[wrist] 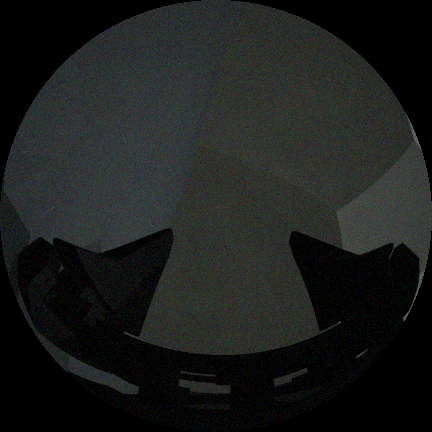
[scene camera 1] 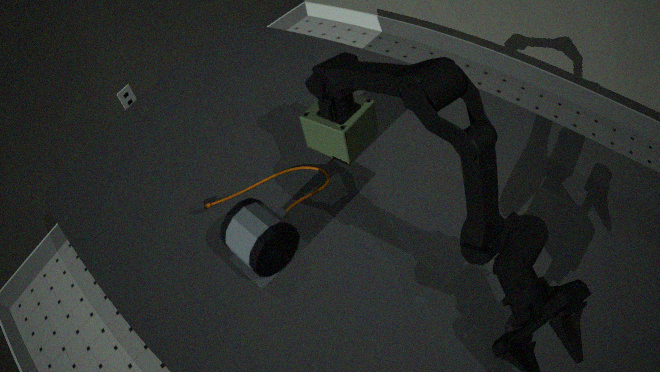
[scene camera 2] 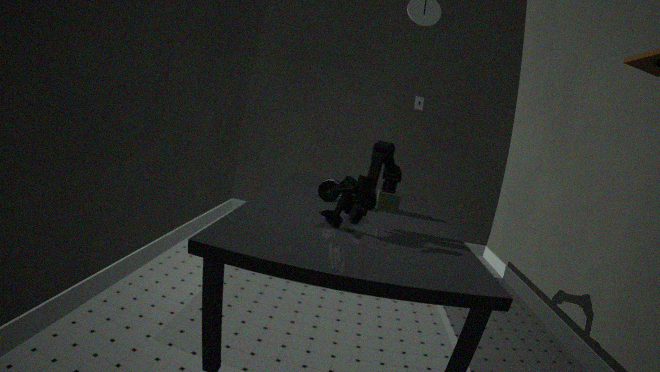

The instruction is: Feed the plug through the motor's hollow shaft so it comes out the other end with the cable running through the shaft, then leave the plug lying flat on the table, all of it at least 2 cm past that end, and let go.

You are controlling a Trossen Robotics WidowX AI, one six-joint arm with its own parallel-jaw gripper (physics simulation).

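Frame: origin at the arm's base, x ahead, y left, z up, level; centimetres.
Seen in the pictures: gripper, fingertip midpoint: (wrist: 233,236) (scene camera 2: 325,202); arm's base at its link origin: (scene camera 1: 338,110) (scene camera 2: 388,192).
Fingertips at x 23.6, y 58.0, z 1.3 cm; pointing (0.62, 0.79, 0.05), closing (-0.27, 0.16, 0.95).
Offsets run from my fingertips to a thing's middle. "*": to the spot under its first point. Level surfaces: height alone.
The motor @(dx +4.5, dy -53.6, dz -5.2 cm) (scene camera 1: 245,234) (scene camera 2: 328,190) is a pale grey cylinder with black ends, lying on its side. Its near end is dark and the shaft opening cannot be made out. An orange cable @(* dx -13.6, dy -60.1, dz -9.8 cm) (scene camera 1: 305,167) loops beside and behind it in scene camera 1. One cable end has a small orange tip beside a dark piece, left of the motor; the other ends by the motor's right side. I cannot tell which end bears the plug. My gripper (scene camera 1: 552,356) (scene camera 2: 343,220) (wrist: 233,236) is open and empty, well away from the motor and cable, at the lower right in scene camera 1.
The arm stands on a green block (scene camera 1: 325,137) (scene camera 2: 389,201), behind the cable loop in scene camera 1. The arm arches from it towards the lower right. The dark table @(dz -10.4 cm) (scene camera 2: 280,245) has its edge and legs visible in scene camera 2. The arm's shadows fall across the table.
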